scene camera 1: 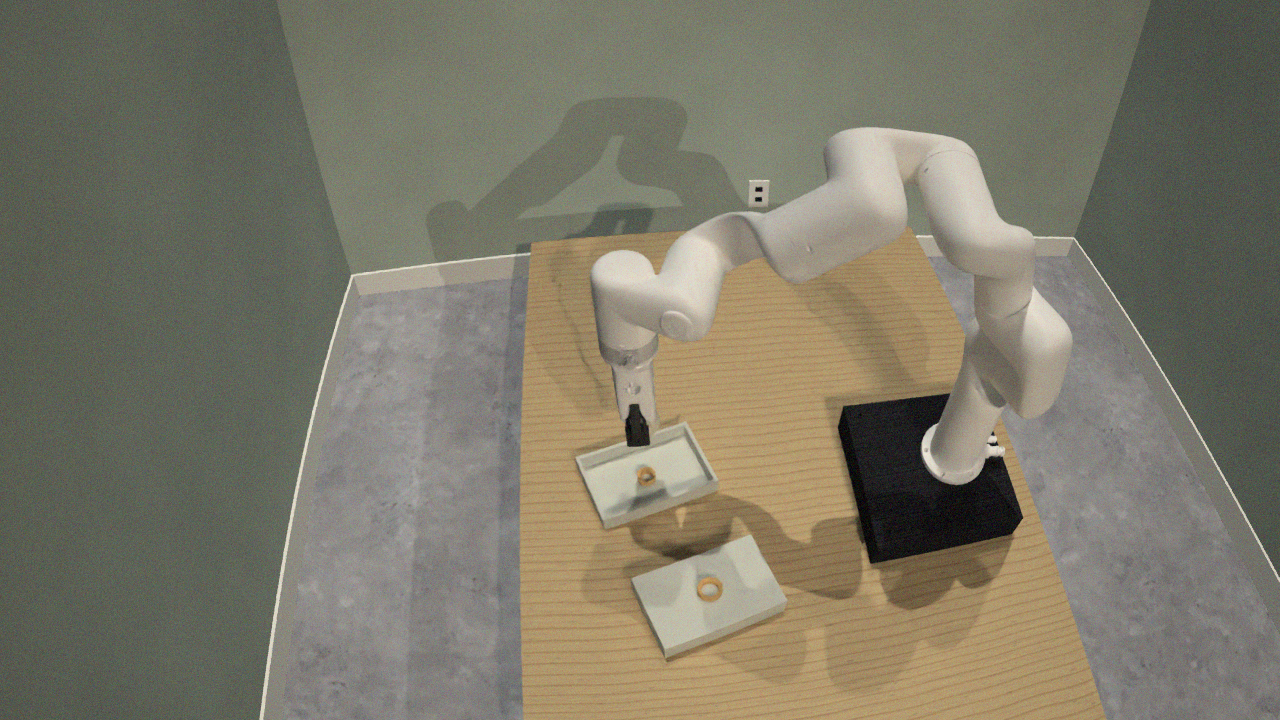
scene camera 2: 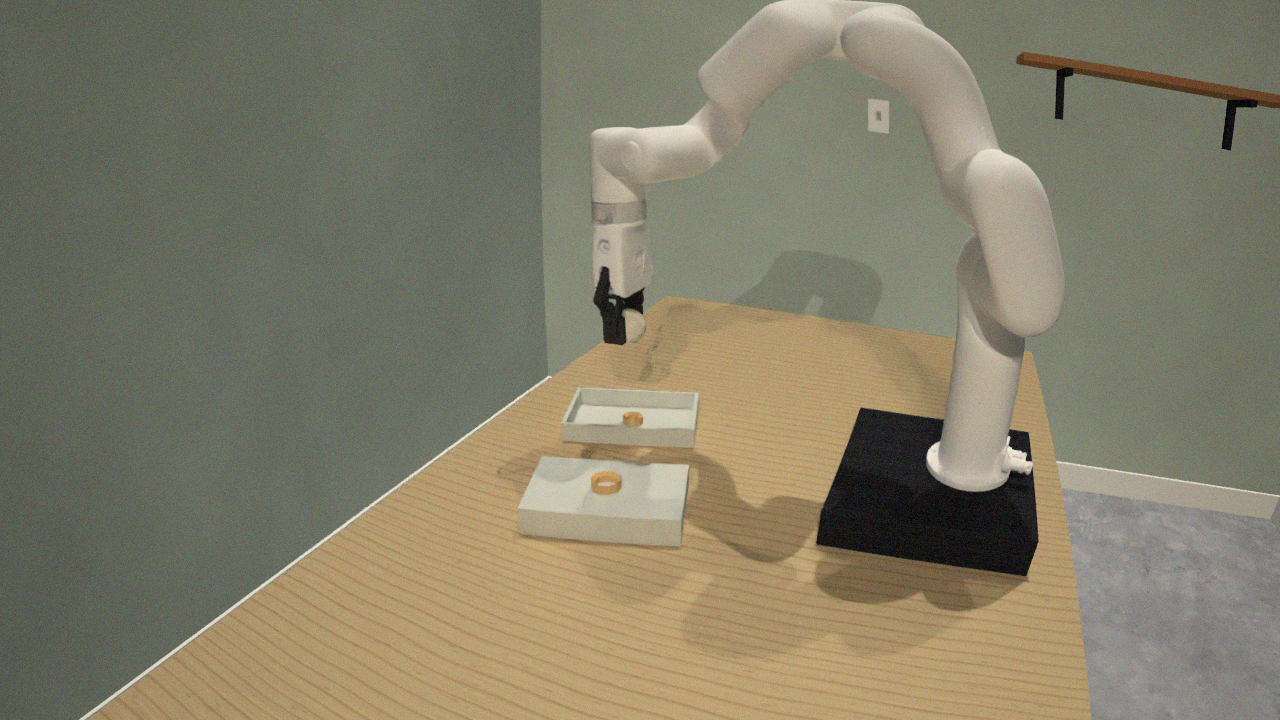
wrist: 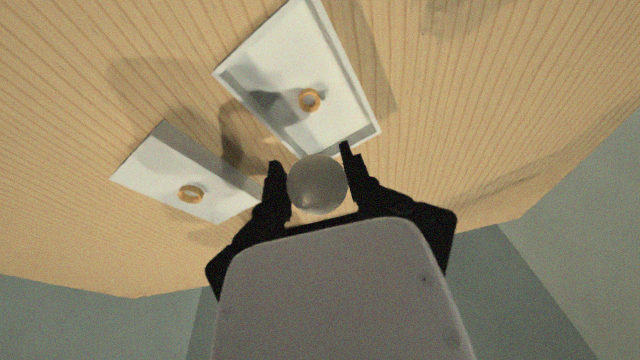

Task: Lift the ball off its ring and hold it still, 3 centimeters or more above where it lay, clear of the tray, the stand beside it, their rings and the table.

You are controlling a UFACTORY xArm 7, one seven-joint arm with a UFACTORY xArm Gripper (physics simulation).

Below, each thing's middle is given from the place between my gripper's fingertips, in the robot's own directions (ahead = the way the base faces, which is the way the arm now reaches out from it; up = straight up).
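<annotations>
Pale ball [wrist: 316,184]: my gripper 2 cm below it, 1 cm past it. From my hand: pale stand [scene camera 2: 595,500] 21 cm to the left, 12 cm behind, 11 cm below; shallow pale tray [scene camera 1: 624,483] 1 cm to the right, 1 cm behind, 13 cm below.
</annotations>
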